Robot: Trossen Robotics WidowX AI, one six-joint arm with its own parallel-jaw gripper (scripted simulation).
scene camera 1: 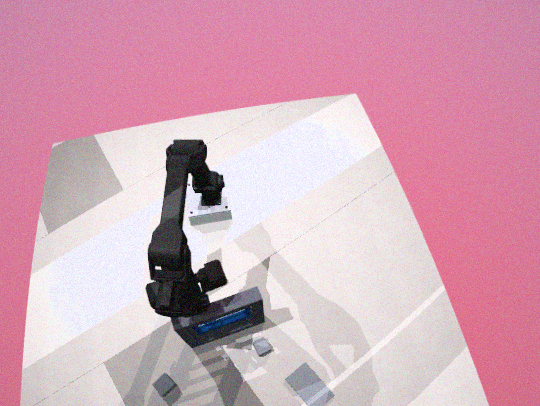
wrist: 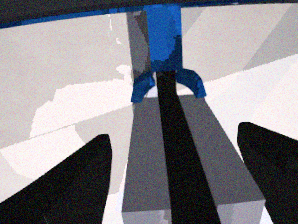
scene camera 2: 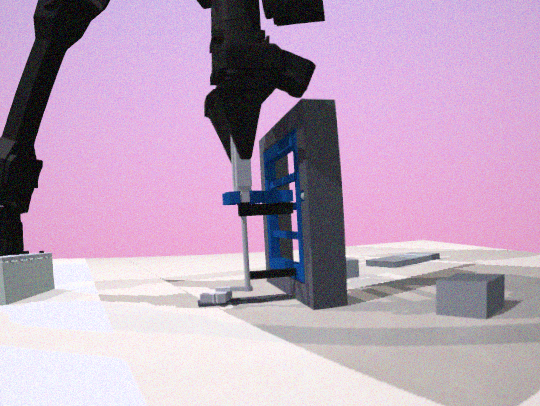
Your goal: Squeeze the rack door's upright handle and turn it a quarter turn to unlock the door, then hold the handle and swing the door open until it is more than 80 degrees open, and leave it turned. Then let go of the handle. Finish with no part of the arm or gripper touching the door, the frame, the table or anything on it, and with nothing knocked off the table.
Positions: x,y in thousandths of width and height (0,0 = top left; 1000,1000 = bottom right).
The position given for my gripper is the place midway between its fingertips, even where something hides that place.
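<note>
In scene camera 2, my gripper (scene camera 2: 447,403), open, holding nothing. Flat grey slab (scene camera 2: 734,644) there too. My gripper again (scene camera 1: 358,730). Same gripper (wrist: 586,618).
</note>
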